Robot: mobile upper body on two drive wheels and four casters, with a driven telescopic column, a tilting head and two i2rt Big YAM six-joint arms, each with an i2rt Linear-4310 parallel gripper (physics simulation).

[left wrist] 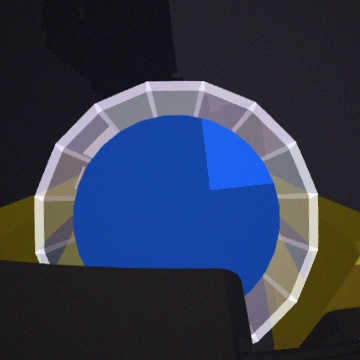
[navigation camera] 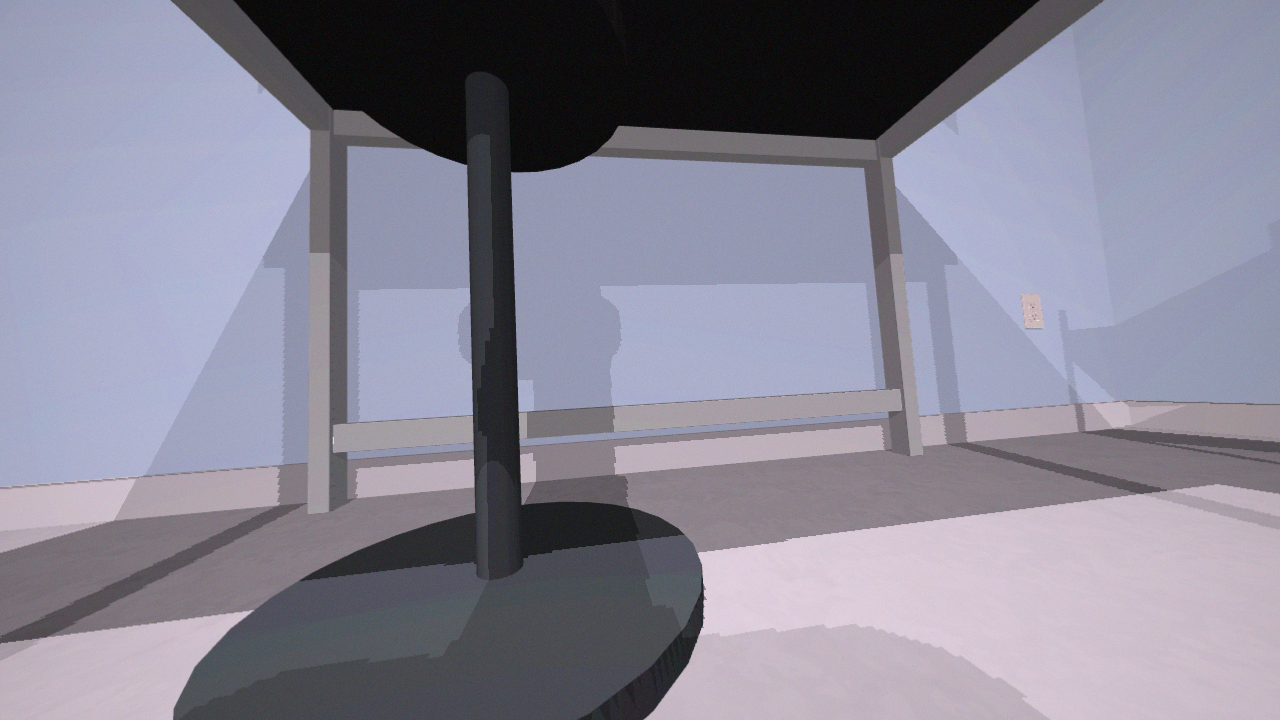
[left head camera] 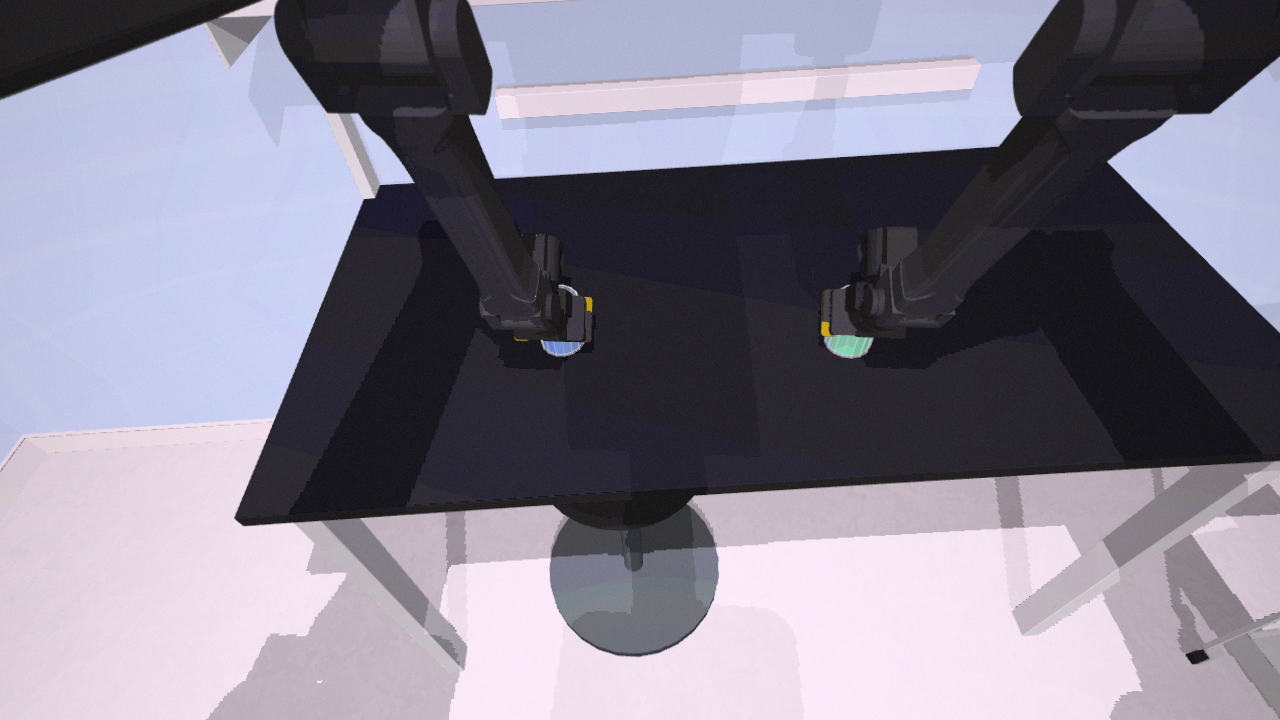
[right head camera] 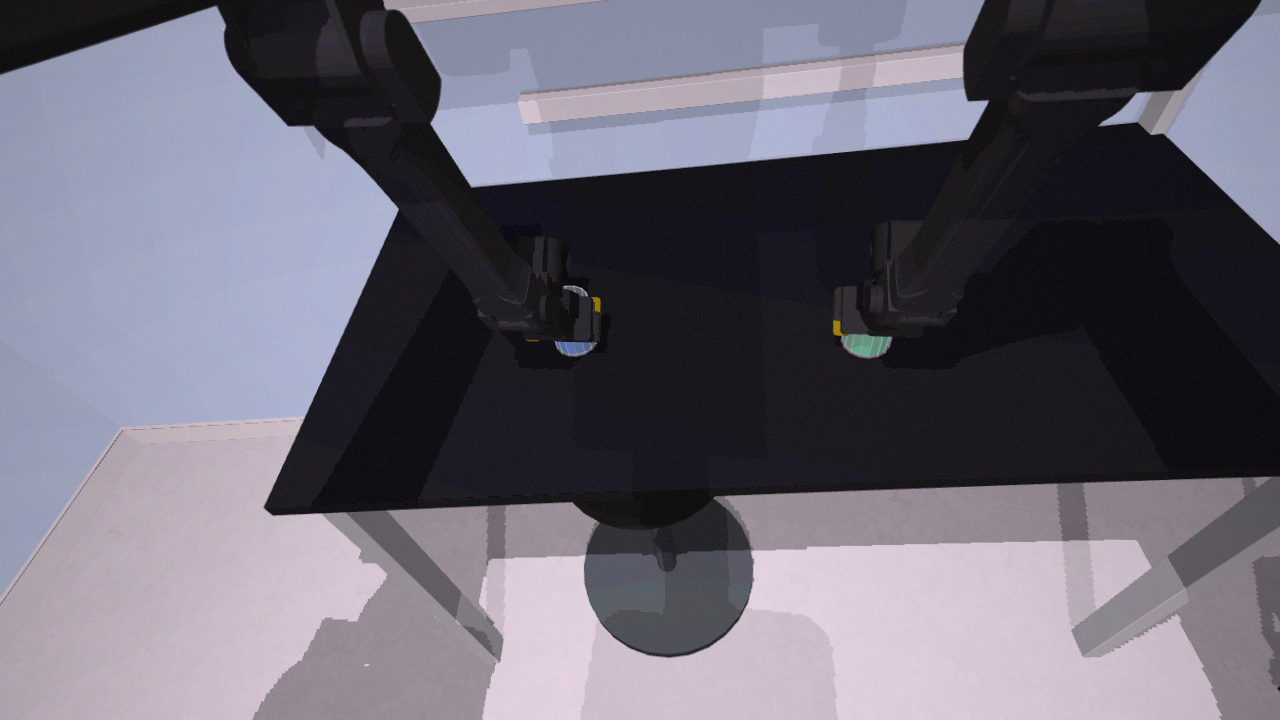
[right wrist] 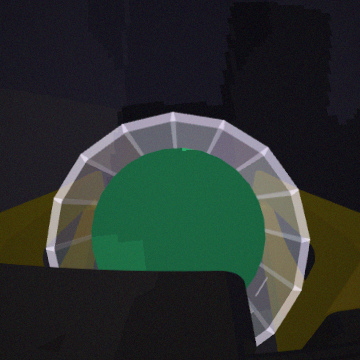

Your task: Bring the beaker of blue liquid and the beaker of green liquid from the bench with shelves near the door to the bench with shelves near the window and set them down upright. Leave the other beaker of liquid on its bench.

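Note:
The beaker of blue liquid (left head camera: 562, 346) (right head camera: 575, 346) (left wrist: 175, 200) is upright between the fingers of my left gripper (left head camera: 556, 329) (right head camera: 566, 329), which is shut on it. The beaker of green liquid (left head camera: 848, 345) (right head camera: 866, 345) (right wrist: 175, 215) is upright between the fingers of my right gripper (left head camera: 850, 329) (right head camera: 863, 329), which is shut on it. Both are at or just above the black top of a bench (left head camera: 662, 402) (right head camera: 680, 402); whether their bases touch it is hidden. The other beaker of liquid does not show in these views.
A round stool (left head camera: 633, 600) (right head camera: 668, 600) (navigation camera: 494, 358) stands at the bench's near edge, its seat partly under the top. Pale bench legs (navigation camera: 326, 313) (navigation camera: 895, 313) and a rear crossbar (navigation camera: 716, 409) stand before the blue wall. A pale bar (left head camera: 733, 89) runs behind the bench.

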